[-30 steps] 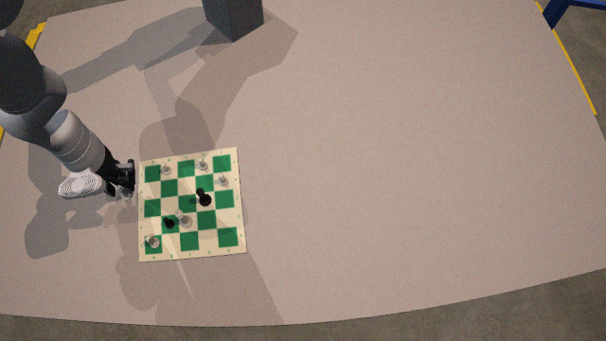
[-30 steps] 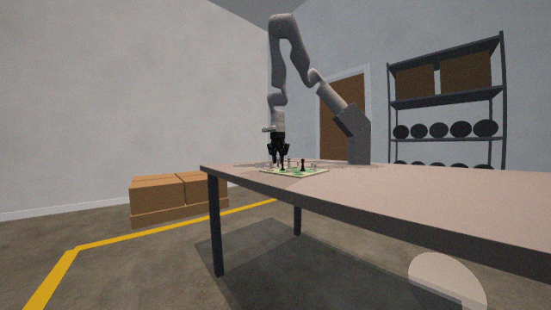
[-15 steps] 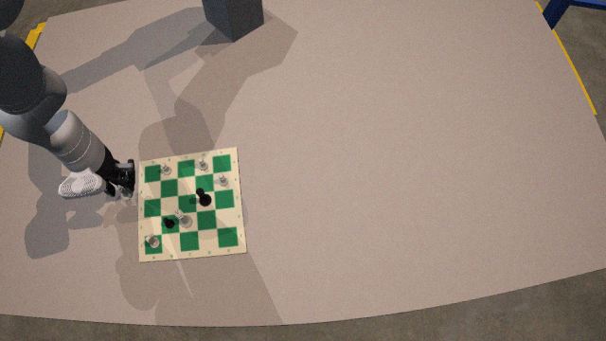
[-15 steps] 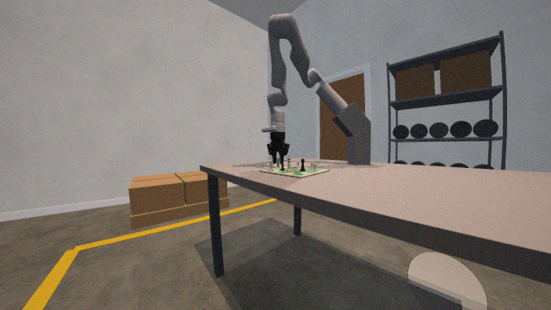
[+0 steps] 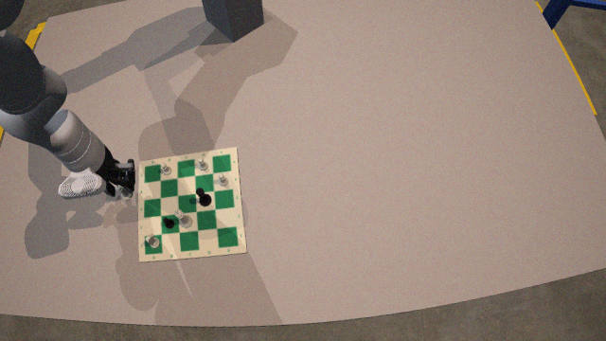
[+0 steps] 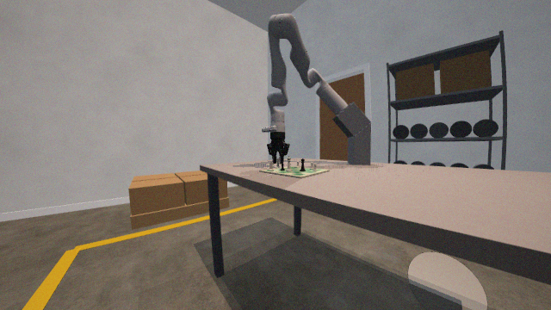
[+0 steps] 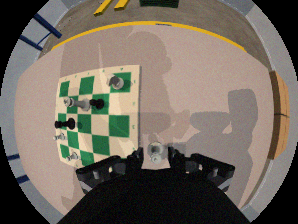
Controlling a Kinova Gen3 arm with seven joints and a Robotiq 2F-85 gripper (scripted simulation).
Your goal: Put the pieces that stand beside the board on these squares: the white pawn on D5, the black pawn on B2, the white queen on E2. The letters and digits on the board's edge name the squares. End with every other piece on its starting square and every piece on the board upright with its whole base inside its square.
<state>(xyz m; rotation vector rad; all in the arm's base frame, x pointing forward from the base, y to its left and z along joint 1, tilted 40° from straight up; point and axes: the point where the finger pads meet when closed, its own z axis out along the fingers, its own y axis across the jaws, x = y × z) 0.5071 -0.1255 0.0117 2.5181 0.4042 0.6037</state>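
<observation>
The tall black piece lies 180 mm to the left of my hand, 10 mm below it and 10 mm ahead of it. Round my hand: black pawn 110 mm to the left, 60 mm ahead, 20 mm below; cream chessboard 140 mm to the left, 40 mm below, 20 mm ahead.
</observation>
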